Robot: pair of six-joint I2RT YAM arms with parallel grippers.
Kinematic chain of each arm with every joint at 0, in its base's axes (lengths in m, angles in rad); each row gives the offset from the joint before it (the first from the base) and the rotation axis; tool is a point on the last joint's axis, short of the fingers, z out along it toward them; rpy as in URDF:
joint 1: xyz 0 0 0.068 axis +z
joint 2: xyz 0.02 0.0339 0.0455 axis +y
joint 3: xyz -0.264 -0.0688 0 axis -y
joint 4: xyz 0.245 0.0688 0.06 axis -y
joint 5: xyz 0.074 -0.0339 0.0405 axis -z
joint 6: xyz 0.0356 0 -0.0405 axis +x
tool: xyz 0 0 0 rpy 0 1.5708 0
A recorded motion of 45 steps. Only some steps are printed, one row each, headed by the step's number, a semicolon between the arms.
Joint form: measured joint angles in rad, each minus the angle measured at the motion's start. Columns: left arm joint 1, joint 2, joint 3, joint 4, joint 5, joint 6; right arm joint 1, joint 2, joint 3, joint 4, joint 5, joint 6.
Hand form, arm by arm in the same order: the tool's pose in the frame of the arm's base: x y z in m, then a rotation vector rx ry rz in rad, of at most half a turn. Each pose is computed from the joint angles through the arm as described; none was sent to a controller.
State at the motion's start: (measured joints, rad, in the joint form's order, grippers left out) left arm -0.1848 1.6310 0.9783 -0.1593 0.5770 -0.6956; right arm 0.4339 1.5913 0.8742 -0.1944 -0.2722 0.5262
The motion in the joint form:
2: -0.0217 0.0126 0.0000 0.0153 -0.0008 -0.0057; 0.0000 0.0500 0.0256 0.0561 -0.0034 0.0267
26: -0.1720 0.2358 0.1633 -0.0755 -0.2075 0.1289; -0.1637 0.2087 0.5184 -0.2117 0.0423 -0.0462
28: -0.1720 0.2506 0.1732 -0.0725 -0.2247 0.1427; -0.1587 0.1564 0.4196 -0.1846 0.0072 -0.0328
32: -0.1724 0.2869 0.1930 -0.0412 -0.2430 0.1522; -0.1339 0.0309 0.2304 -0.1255 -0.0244 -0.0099
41: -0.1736 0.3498 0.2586 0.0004 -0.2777 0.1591; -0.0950 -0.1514 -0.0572 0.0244 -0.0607 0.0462
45: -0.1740 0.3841 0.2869 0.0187 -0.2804 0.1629; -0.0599 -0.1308 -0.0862 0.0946 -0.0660 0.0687
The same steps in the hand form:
2: 0.3294 -0.0888 0.1976 -0.3224 2.4787 -1.0967; 0.2942 0.1470 0.1722 0.0247 2.5615 0.7486
26: 0.3531 -0.1453 0.1606 -0.1219 2.6415 -0.8124; 0.3865 0.1155 0.2496 0.1444 2.4453 0.6195
28: 0.3562 -0.1459 0.1580 -0.1114 2.6391 -0.7858; 0.3688 0.1138 0.2397 0.1425 2.4716 0.6639
32: 0.3643 -0.1484 0.1520 -0.1018 2.6204 -0.7648; 0.3298 0.1129 0.2278 0.1266 2.4882 0.7202
41: 0.3831 -0.1547 0.1491 -0.0946 2.5701 -0.7347; 0.2744 0.1091 0.2044 0.1184 2.4642 0.8152
45: 0.3911 -0.1578 0.1448 -0.0873 2.5569 -0.7342; 0.2722 0.1195 0.1951 0.0947 2.4560 0.8521

